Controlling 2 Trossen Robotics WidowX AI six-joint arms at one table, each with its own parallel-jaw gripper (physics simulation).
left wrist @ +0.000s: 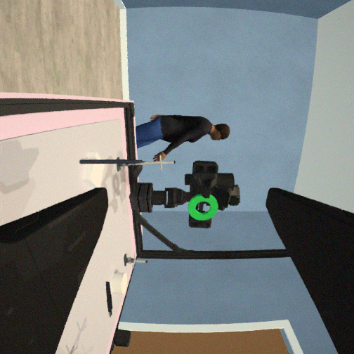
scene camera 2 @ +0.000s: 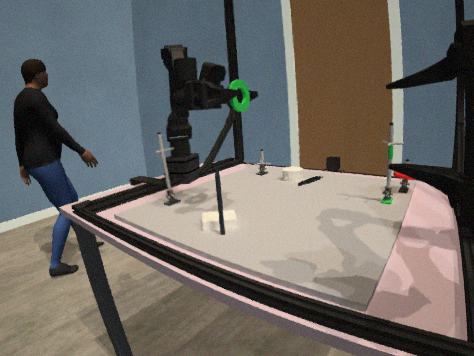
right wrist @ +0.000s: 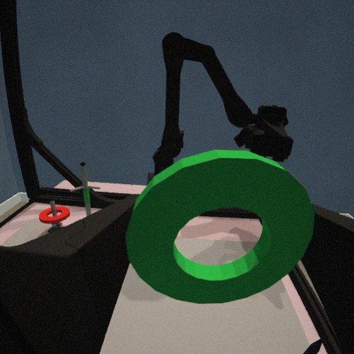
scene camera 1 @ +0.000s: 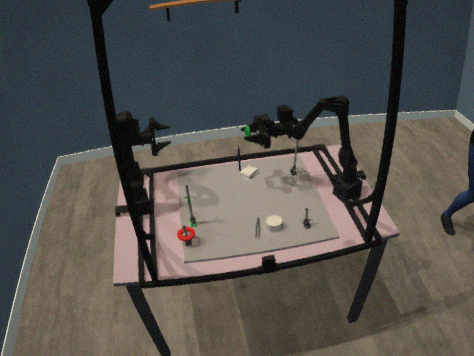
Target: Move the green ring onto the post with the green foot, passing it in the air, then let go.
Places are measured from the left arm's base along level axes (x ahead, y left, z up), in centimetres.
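Pixels of known places: left gripper, fingertip midpoint: [scene camera 2: 388,127] [scene camera 1: 170,134]; right gripper, fingertip midpoint: [scene camera 2: 248,93] [scene camera 1: 242,134]; left arm's base, origin of the base link: [scene camera 1: 137,196]; right arm's base, origin of the base link: [scene camera 2: 180,156] [scene camera 1: 348,179].
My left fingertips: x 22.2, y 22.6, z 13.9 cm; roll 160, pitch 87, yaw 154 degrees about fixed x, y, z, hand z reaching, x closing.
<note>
Ahead of a thing's pixels: the offset from my left fingertips to its middle. "spot": to the spot under its first point.
The green ring {dx +29.8, dy -23.1, dz +4.9 cm} [scene camera 1: 247,133] [scene camera 2: 244,105] [left wrist: 192,207] [right wrist: 150,235] is held upright, high above the mat, by my right gripper [scene camera 1: 246,134] [scene camera 2: 240,95], which is shut on it. My left gripper [scene camera 1: 169,135] is open and empty, high over the left side of the table in scene camera 1. It faces the ring across a wide gap. The post with the green foot {spot: dx -1.0, dy -39.9, dz -11.6 cm} [scene camera 1: 190,205] [scene camera 2: 390,172] [right wrist: 85,196] stands upright with no ring on it. In scene camera 2 a left finger overlaps part of it. This post does not show in the left wrist view.
A red ring {dx -6.1, dy -49.8, dz -17.0 cm} [scene camera 1: 193,234] [right wrist: 55,220] is around a short post beside the green-footed one. A dark rod {dx +29.2, dy -11.2, dz -14.6 cm} [scene camera 1: 239,159] [scene camera 2: 219,200] stands by a white block {dx +32.4, dy -15.1, dz -20.6 cm} [scene camera 1: 248,172]. A tall post {spot: dx +53.5, dy -23.1, dz -11.7 cm} [scene camera 1: 296,155], a small post {spot: dx +41.3, dy -58.5, dz -16.6 cm} [scene camera 1: 306,216], a cream cylinder {dx +29.0, dy -53.9, dz -19.9 cm} [scene camera 1: 274,223] and a black pen-like thing {dx +22.3, dy -52.4, dz -21.1 cm} [scene camera 2: 310,180] are also there.
</note>
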